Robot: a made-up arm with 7 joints.
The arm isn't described. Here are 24 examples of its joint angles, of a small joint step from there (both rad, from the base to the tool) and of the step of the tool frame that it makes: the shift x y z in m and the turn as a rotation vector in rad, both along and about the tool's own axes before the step.
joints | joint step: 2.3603 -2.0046 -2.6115 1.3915 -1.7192 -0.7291 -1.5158 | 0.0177 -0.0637 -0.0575 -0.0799 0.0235 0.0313 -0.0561
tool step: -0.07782 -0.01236 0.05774 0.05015 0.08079 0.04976
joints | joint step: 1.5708 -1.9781 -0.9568 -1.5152 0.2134 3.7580 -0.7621 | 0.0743 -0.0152 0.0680 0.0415 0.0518 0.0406 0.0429
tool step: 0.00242 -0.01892 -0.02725 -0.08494 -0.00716 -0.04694
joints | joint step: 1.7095 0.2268 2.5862 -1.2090 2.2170 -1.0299 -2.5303 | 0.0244 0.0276 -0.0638 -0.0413 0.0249 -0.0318 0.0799
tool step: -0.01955 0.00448 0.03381 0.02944 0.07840 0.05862
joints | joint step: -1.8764 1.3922 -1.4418 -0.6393 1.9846 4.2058 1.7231 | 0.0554 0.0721 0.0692 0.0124 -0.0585 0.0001 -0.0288
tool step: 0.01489 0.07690 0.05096 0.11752 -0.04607 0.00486
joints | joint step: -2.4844 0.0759 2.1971 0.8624 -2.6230 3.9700 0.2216 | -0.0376 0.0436 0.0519 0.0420 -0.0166 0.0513 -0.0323
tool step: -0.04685 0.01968 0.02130 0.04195 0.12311 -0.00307
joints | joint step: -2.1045 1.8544 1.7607 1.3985 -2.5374 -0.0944 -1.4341 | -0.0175 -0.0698 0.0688 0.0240 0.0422 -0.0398 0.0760
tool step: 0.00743 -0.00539 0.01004 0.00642 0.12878 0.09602
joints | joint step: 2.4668 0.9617 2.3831 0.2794 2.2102 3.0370 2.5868 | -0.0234 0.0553 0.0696 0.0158 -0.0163 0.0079 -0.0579
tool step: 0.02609 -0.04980 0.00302 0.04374 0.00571 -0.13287
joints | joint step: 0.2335 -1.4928 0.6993 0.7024 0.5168 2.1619 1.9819 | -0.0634 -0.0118 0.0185 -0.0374 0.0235 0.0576 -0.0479
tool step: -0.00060 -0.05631 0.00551 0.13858 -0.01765 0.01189
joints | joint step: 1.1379 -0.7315 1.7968 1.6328 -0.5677 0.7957 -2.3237 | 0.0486 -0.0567 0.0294 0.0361 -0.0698 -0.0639 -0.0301
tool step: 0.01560 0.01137 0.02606 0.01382 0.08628 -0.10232
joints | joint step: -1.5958 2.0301 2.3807 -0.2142 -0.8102 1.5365 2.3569 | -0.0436 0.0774 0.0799 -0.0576 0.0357 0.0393 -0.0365
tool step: 0.00578 0.04525 -0.00755 0.00084 -0.02677 0.10201
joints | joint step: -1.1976 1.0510 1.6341 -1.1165 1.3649 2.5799 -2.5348 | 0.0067 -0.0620 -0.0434 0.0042 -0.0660 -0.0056 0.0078
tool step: -0.01212 0.01284 0.03565 -0.09137 0.07980 -0.06148
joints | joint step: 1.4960 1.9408 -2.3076 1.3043 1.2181 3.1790 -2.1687 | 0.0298 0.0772 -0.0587 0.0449 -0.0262 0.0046 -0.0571
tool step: -0.04716 -0.05914 0.02671 -0.03567 -0.00966 -0.19465
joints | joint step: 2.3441 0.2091 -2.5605 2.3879 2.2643 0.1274 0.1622 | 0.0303 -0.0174 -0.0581 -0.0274 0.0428 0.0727 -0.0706
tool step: -0.00338 -0.01871 0.00196 0.06901 0.06150 -0.11036
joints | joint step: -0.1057 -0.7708 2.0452 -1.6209 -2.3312 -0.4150 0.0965 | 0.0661 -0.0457 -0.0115 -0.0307 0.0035 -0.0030 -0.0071
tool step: 0.00152 -0.03032 0.02931 -0.06400 -0.02585 0.00428
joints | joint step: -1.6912 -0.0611 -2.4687 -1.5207 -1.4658 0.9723 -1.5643 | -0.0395 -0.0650 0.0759 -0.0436 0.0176 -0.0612 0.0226
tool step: -0.05461 0.00402 0.01467 0.08522 -0.03988 0.12944
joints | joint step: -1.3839 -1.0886 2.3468 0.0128 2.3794 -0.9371 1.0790 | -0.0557 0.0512 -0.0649 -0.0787 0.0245 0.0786 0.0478
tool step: 0.05145 -0.01947 0.04960 -0.04520 0.02376 0.09850
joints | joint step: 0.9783 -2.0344 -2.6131 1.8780 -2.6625 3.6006 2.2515 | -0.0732 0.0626 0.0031 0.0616 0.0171 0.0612 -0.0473
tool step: 0.04057 0.05797 0.03133 0.16567 -0.11905 0.00506
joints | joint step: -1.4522 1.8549 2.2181 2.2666 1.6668 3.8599 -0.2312 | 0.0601 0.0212 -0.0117 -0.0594 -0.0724 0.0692 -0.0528
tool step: -0.00004 -0.01874 -0.00543 -0.02667 0.11511 0.08209
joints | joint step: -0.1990 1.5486 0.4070 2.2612 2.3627 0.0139 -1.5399 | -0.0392 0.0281 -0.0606 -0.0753 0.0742 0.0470 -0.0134
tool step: 0.05079 0.00316 0.02171 -0.03281 0.07903 -0.12598
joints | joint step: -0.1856 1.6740 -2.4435 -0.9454 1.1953 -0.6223 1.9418 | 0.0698 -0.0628 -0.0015 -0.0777 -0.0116 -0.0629 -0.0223
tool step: -0.08635 0.00472 0.05010 -0.07726 0.03849 -0.13718
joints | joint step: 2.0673 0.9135 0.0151 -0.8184 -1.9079 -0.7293 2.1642 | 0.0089 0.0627 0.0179 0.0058 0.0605 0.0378 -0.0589
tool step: 0.01224 -0.05072 0.01487 -0.04538 -0.07319 -0.06943
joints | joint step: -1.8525 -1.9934 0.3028 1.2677 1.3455 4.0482 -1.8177 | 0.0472 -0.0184 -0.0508 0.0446 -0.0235 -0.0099 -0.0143
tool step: -0.03586 -0.02187 -0.00196 -0.05695 0.10439 -0.00629
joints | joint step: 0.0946 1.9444 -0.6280 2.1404 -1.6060 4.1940 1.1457 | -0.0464 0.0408 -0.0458 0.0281 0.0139 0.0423 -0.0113
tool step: 0.00982 -0.02094 0.01716 0.01831 -0.00884 -0.04426
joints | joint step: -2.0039 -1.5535 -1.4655 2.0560 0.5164 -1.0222 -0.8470 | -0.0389 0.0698 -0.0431 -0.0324 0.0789 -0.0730 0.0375
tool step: -0.01524 0.01038 -0.01297 0.10934 0.01655 -0.10254
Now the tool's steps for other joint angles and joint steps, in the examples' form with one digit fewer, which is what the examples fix.
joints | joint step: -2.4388 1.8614 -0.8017 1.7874 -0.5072 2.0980 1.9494 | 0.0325 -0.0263 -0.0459 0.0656 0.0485 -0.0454 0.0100
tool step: 0.0310 0.0613 0.0010 -0.1415 0.0878 0.0672
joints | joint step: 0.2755 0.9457 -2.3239 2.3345 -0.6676 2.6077 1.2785 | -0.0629 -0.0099 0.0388 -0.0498 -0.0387 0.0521 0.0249
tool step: 0.0323 -0.0285 -0.0044 0.1306 0.0419 -0.0241
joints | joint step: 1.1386 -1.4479 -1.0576 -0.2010 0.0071 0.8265 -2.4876 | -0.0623 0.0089 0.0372 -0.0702 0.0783 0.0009 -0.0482
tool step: -0.0097 -0.0528 0.0007 -0.0418 0.0003 0.0533
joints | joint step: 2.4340 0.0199 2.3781 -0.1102 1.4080 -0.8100 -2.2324 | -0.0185 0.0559 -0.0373 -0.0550 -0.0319 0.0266 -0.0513
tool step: -0.0244 0.0074 0.0287 0.0590 -0.0465 -0.0086
